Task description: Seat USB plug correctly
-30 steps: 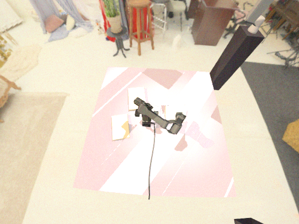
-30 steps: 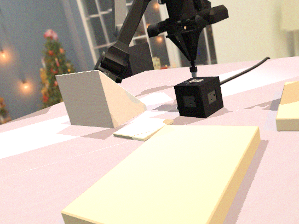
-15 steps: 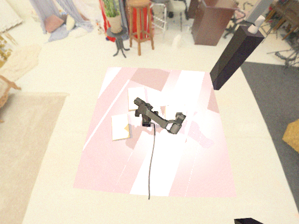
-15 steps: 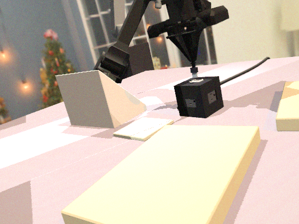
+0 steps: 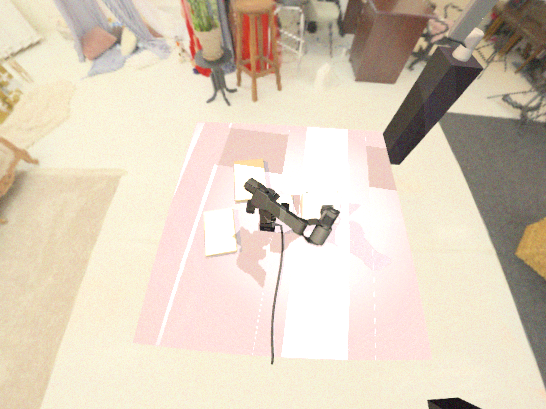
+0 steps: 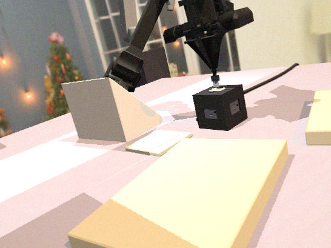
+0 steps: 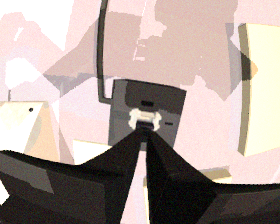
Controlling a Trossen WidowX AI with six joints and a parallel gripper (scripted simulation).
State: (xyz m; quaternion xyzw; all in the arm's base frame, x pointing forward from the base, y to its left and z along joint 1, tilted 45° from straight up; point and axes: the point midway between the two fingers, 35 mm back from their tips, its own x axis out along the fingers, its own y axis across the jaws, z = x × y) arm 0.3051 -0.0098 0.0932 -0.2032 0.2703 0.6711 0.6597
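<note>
My gripper tip is now 2 cm above the USB plug. From my gripper tip the other things lie so: socket: 5 cm below; thin white pad: 13 cm to the right, 12 cm below, 8 cm behind.
</note>
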